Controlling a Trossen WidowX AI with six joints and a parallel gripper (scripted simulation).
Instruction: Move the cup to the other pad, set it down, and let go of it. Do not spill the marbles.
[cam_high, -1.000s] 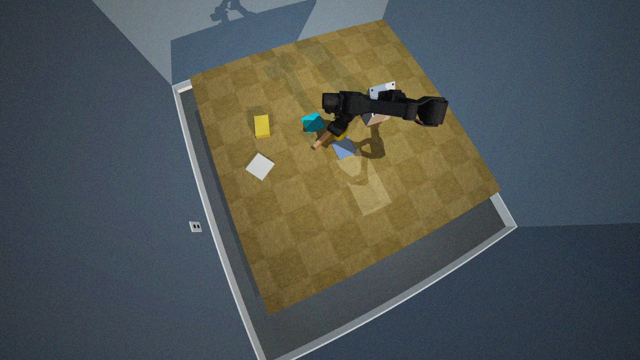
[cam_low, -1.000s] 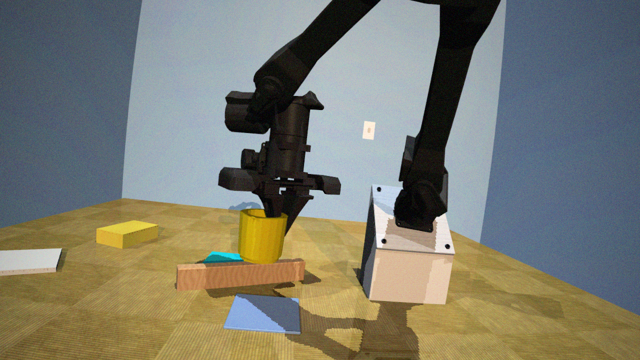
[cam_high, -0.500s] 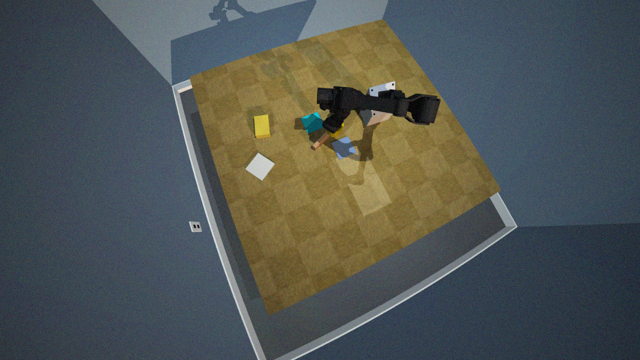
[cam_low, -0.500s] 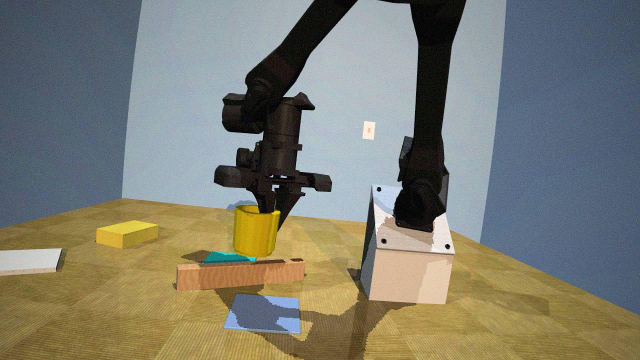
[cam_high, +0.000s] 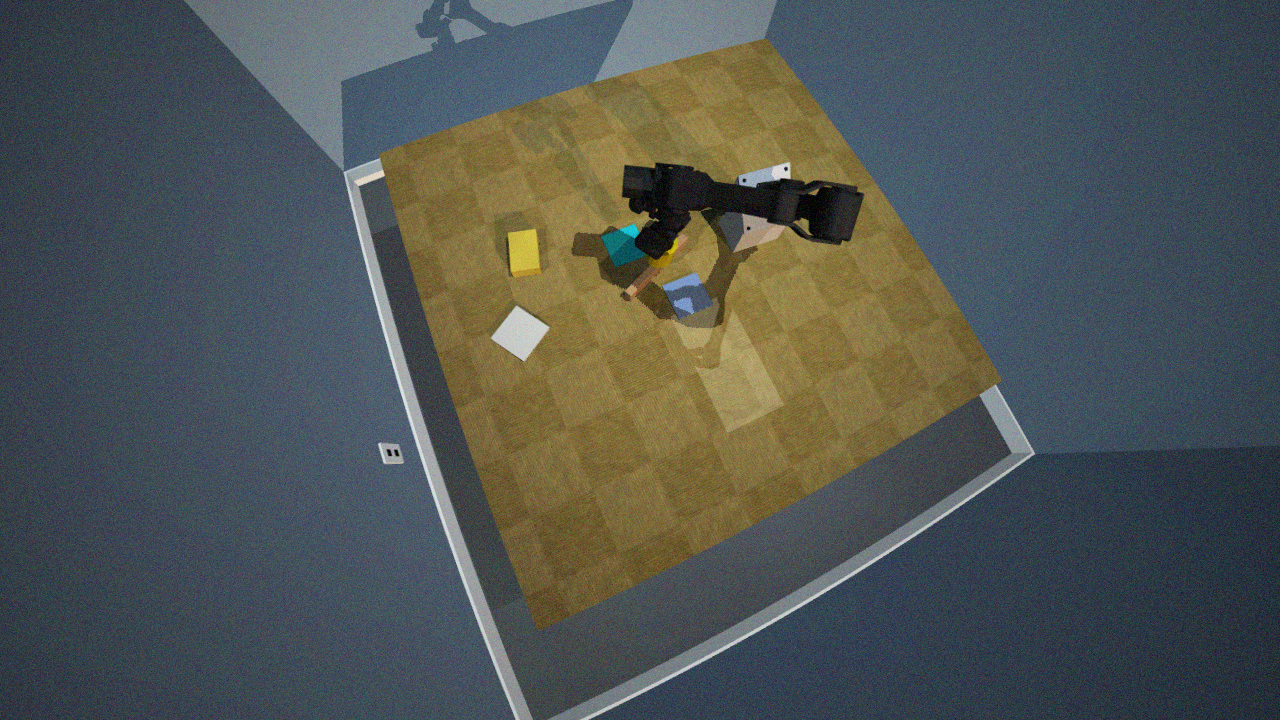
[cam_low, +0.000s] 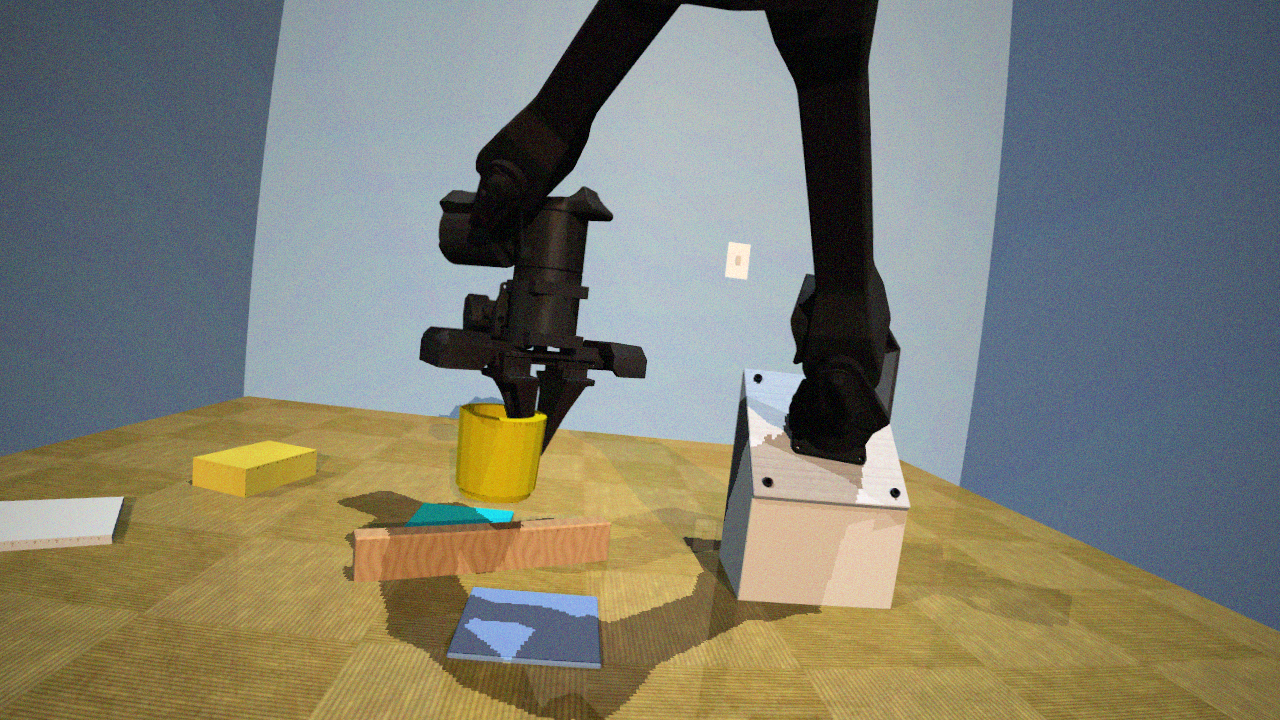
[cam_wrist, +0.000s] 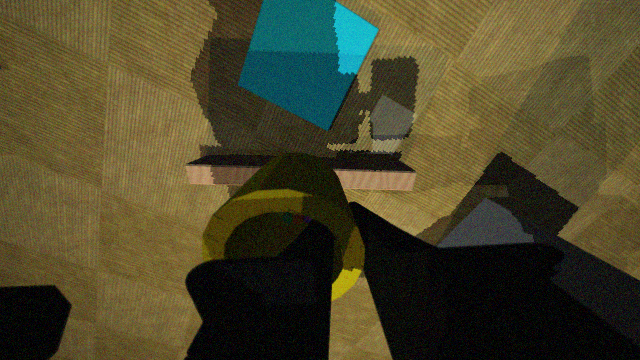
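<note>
Now: gripper tip 8 cm short of the teal pad, 7 cm to the left of it and 10 cm above it. From my gripper tip the other things lie so: wooden bar (2 cm ahead, 2 cm to the left, 9 cm below); then yellow cup (2 cm ahead, 2 cm to the left); then white tile (38 cm ahead, 9 cm to the left, 9 cm below).
</note>
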